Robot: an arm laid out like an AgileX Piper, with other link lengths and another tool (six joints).
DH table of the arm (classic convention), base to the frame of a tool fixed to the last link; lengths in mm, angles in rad. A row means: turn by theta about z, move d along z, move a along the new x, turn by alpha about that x. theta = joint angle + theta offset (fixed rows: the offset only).
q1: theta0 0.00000, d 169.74, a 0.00, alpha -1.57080
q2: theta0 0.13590, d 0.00, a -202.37, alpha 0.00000
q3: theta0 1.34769, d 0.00, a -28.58, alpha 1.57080
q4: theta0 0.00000, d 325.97, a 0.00, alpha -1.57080
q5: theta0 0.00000, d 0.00, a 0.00, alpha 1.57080
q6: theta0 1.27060, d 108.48, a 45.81, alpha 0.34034
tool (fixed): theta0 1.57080, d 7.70, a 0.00, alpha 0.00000
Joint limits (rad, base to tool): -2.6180..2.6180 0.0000..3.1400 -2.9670..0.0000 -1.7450..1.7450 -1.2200..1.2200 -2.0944..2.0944
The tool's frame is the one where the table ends.
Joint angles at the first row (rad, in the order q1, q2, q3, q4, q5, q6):
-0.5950, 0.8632, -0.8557, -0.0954, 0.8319, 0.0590
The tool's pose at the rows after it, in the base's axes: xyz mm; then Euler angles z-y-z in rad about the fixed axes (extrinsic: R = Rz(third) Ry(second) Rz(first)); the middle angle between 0 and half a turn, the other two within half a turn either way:
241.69 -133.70 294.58 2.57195 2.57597 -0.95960
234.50 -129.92 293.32 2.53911 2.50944 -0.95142
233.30 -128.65 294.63 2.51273 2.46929 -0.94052
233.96 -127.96 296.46 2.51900 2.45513 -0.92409
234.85 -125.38 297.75 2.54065 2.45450 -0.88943
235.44 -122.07 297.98 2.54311 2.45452 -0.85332
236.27 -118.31 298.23 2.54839 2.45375 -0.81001
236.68 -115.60 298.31 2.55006 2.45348 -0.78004
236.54 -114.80 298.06 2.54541 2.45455 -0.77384
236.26 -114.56 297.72 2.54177 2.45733 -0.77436
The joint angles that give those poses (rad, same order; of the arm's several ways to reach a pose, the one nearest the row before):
-0.6298, 0.7546, -0.7558, -0.0984, 0.7942, 0.0407
-0.6332, 0.6829, -0.6995, -0.0942, 0.7485, -0.0138
-0.6332, 0.6623, -0.6862, -0.0825, 0.7196, -0.0619
-0.6332, 0.6589, -0.6861, -0.0693, 0.7074, -0.0782
-0.6333, 0.6565, -0.6862, -0.0353, 0.7047, -0.1031
-0.6333, 0.6557, -0.6862, 0.0100, 0.7047, -0.1553
-0.6332, 0.6557, -0.6862, 0.0631, 0.7047, -0.2149
-0.6332, 0.6557, -0.6862, 0.1007, 0.7066, -0.2585
-0.6332, 0.6557, -0.6862, 0.1106, 0.7091, -0.2737
-0.6332, 0.6557, -0.6862, 0.1115, 0.7125, -0.2770

